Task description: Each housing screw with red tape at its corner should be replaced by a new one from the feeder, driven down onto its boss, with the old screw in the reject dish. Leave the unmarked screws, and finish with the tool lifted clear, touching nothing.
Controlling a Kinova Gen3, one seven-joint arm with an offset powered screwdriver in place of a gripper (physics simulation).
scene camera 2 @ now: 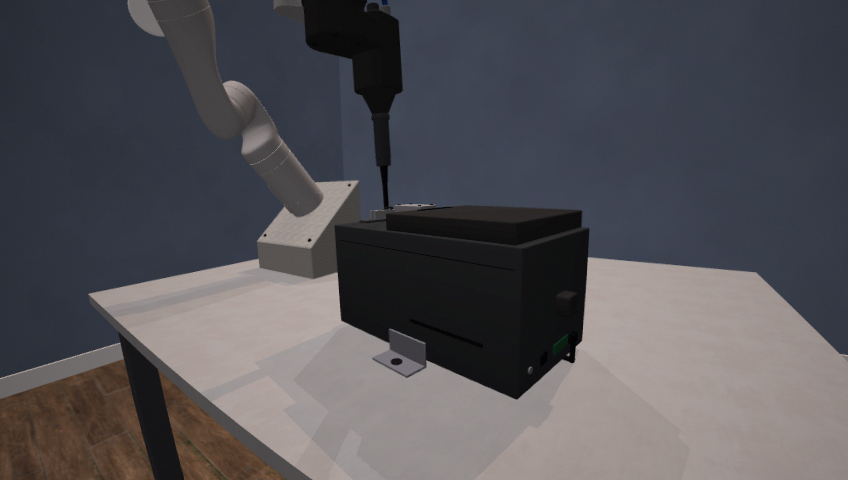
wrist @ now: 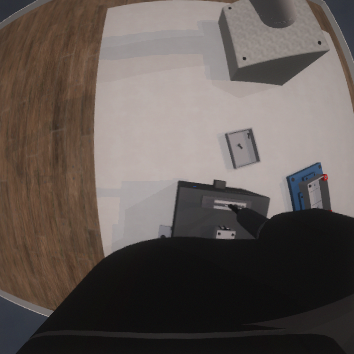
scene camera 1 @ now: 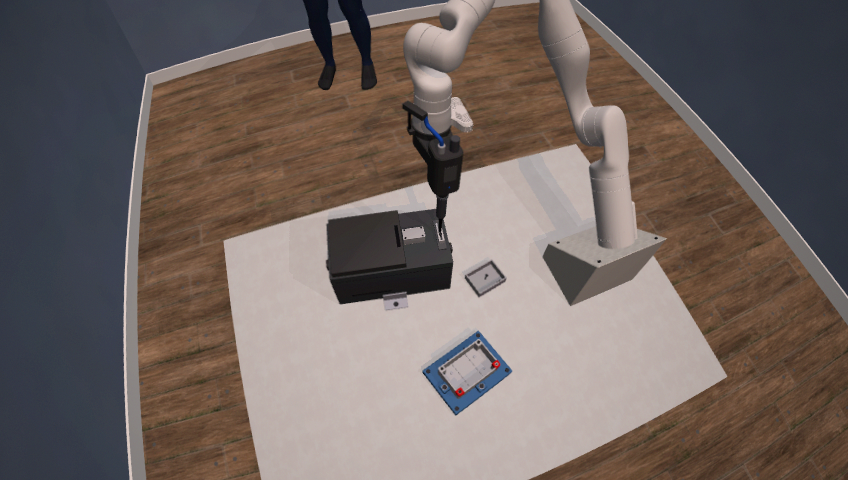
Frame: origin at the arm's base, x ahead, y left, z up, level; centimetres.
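Seen in the pictures: end effector, tool point: [scene camera 2: 386, 209] [wrist: 230, 206] [scene camera 1: 439, 231]; arm's base, origin of the base link: [scene camera 2: 308, 203] [wrist: 277, 13] [scene camera 1: 616, 241].
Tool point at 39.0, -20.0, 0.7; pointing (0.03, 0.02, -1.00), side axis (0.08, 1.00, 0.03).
Observation:
Pixels of each thing's top centre, then the offset from my tool point to it, as dx, dy, dz. "*": a spot on its surface instead.
- screwdriver's bit tip, surface spot: [wrist: 232, 206] [scene camera 2: 383, 196] [scene camera 1: 440, 225] * -0.4, -0.2, +1.9
- black feeder, middle of its top: [scene camera 2: 450, 205] [wrist: 214, 279] [scene camera 1: 386, 236] +12.0, -3.3, +0.9
- pale housing, middle of its top: [scene camera 1: 469, 366] [wrist: 320, 200] +5.9, +29.5, -10.6
- blue fixture, middle of its top: [scene camera 1: 468, 369] [wrist: 314, 198] +6.0, +29.4, -13.3
- grey reject dish, middle of its top: [wrist: 244, 147] [scene camera 1: 486, 276] -9.5, +9.1, -14.1
- dark screw, middle of its top: [wrist: 240, 145] [scene camera 1: 486, 276] -10.0, +8.6, -15.3
- raised pale block, surface spot: [wrist: 225, 233] [scene camera 1: 422, 231] * +3.9, -1.2, +0.8
My screwdriver's bit tip [scene camera 1: 440, 229] [scene camera 2: 385, 206] [wrist: 232, 206] is down at the pickup rail on top of the black feeder [scene camera 1: 368, 240] [scene camera 2: 428, 291] [wrist: 192, 215]. Whether it touches or carries a screw is too small to tell. The pale housing [scene camera 1: 465, 369] [wrist: 314, 195] sits on a blue fixture [scene camera 1: 433, 375] [wrist: 294, 189]. Red tape marks its near corner [scene camera 1: 460, 391] and its right corner [scene camera 1: 496, 364]; whether screws are in them is unclear. The grey reject dish [scene camera 1: 475, 280] [wrist: 245, 156] holds a dark screw [scene camera 1: 485, 276] [wrist: 240, 146] near its middle and another [wrist: 249, 135] in a corner.
The arm's wedge-shaped base [scene camera 1: 615, 270] [scene camera 2: 285, 252] [wrist: 272, 60] stands right of the dish in scene camera 1. A small metal bracket [scene camera 1: 395, 302] [scene camera 2: 410, 350] [wrist: 164, 232] is at the feeder's side. A raised pale block [scene camera 1: 412, 233] [wrist: 225, 233] is on the feeder's top.

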